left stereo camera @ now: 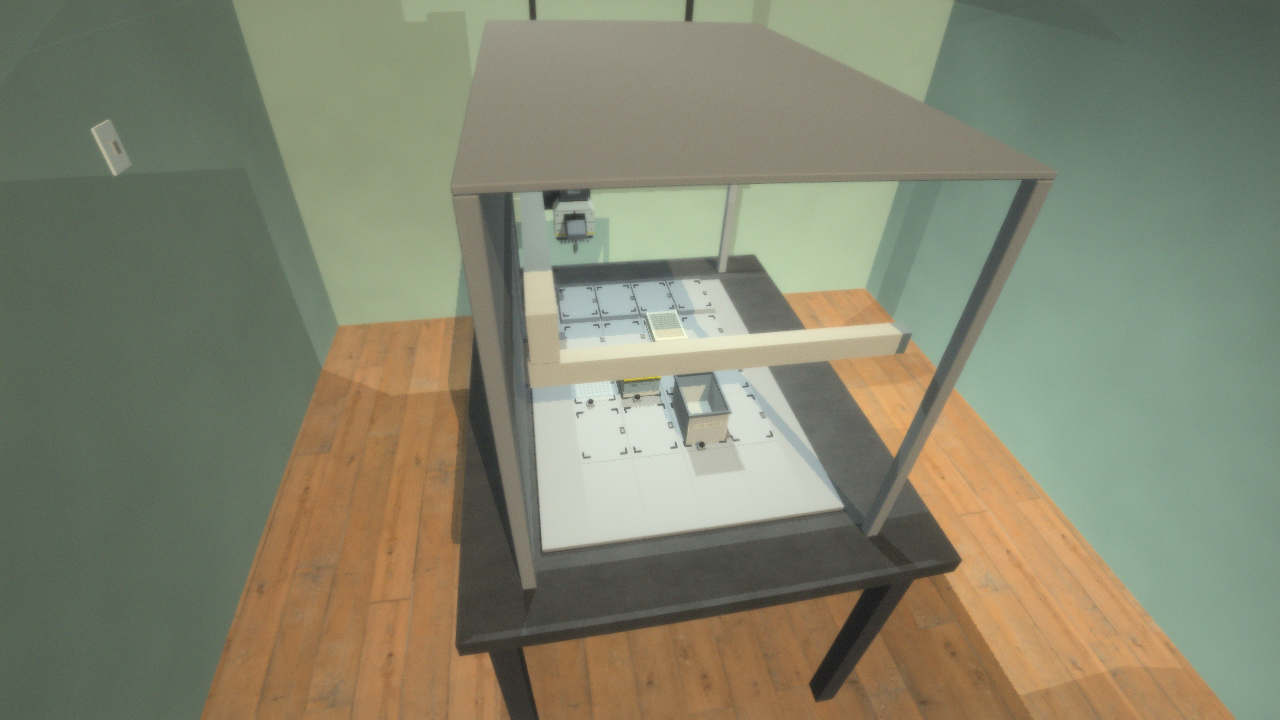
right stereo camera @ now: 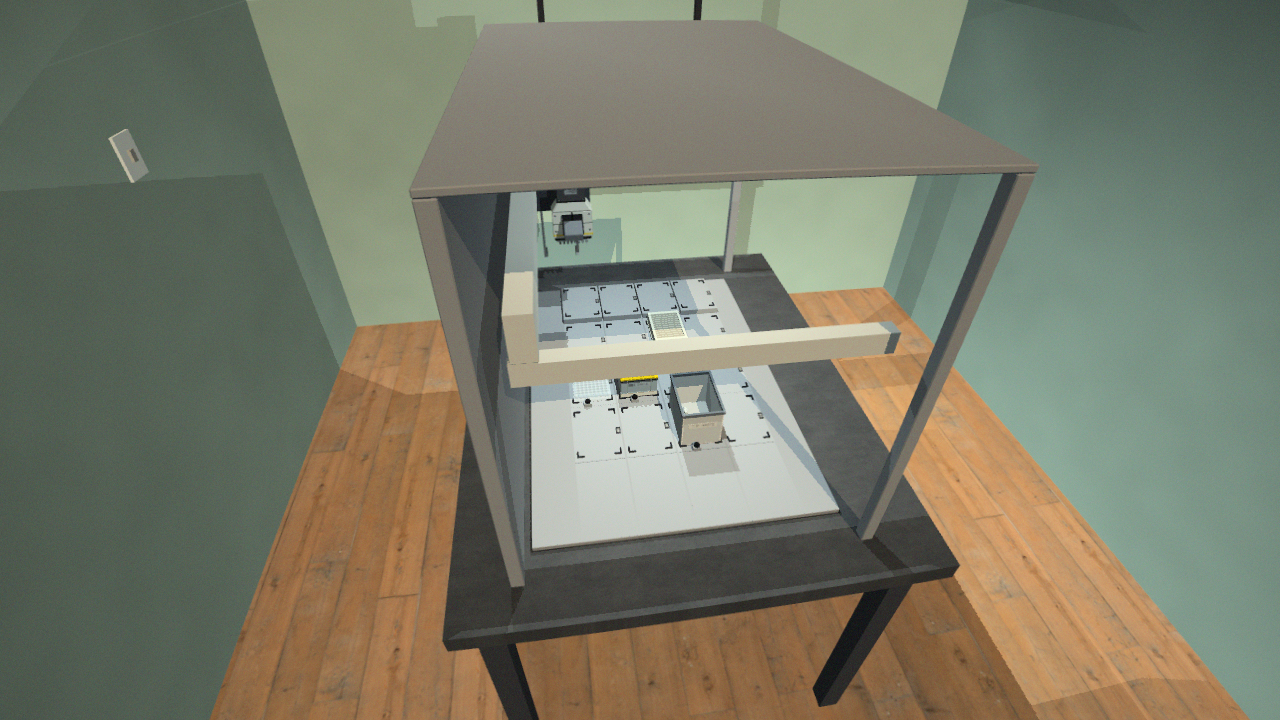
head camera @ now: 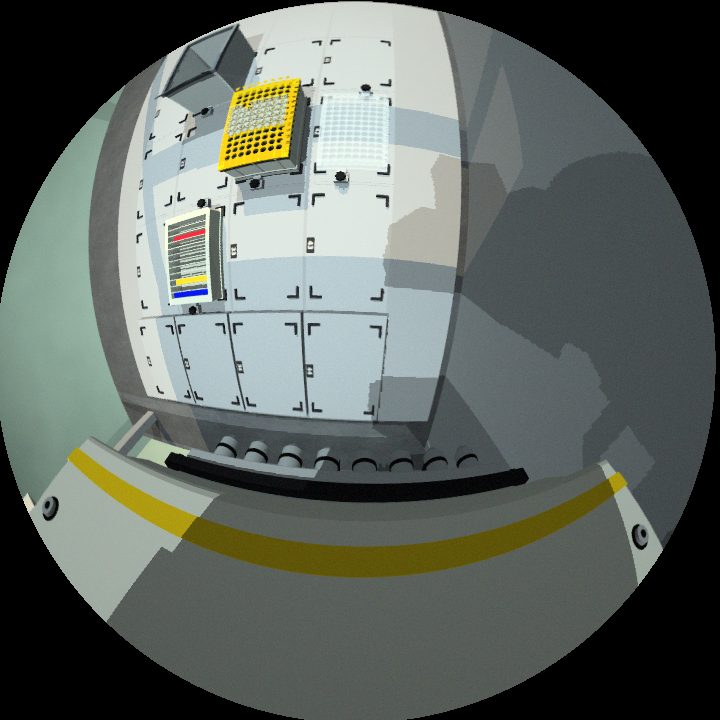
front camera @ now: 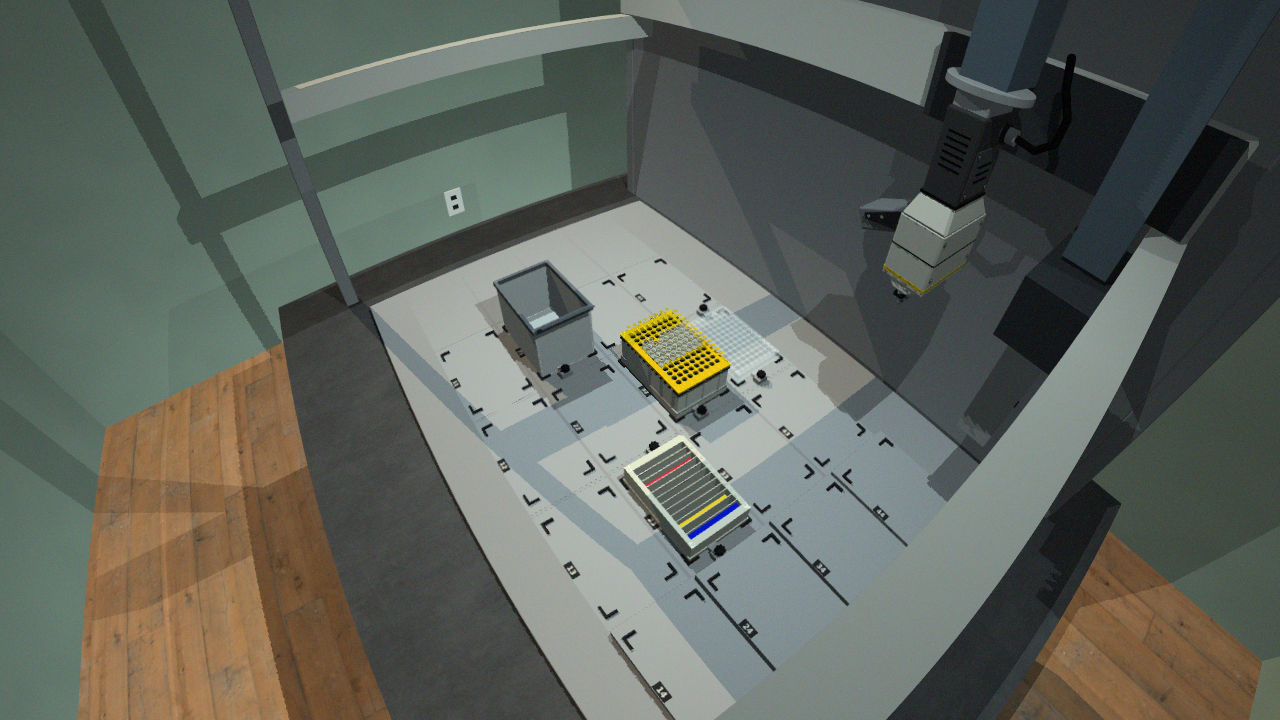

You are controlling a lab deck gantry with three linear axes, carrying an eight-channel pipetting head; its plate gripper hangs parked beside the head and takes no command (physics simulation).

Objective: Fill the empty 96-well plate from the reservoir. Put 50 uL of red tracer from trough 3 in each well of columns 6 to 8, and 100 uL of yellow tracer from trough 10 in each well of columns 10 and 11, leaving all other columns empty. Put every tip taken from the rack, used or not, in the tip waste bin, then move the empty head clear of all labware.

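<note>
The eight-channel head (front camera: 930,241) (left stereo camera: 573,219) (right stereo camera: 571,222) is high at the right end of the deck, away from the labware. Its nozzles (head camera: 290,456) show no tips in the head view. Whether the parked plate gripper is open or shut cannot be made out. The yellow tip rack (front camera: 657,385) (head camera: 301,134) holds clear tips in its middle part, with dark empty holes around. The pale plate (front camera: 738,340) (head camera: 354,130) beside it shows no colour. The reservoir (front camera: 721,524) (head camera: 215,255) has a red trough, a yellow trough and a blue trough. The waste bin (front camera: 563,349) (head camera: 231,63) stands beyond the rack.
A pale gantry beam (left stereo camera: 716,352) (right stereo camera: 707,352) crosses in front of the deck in both stereo views. Frame posts (left stereo camera: 957,358) (right stereo camera: 948,349) stand at the corners. Small black knobs (front camera: 760,375) (head camera: 341,176) sit beside the labware.
</note>
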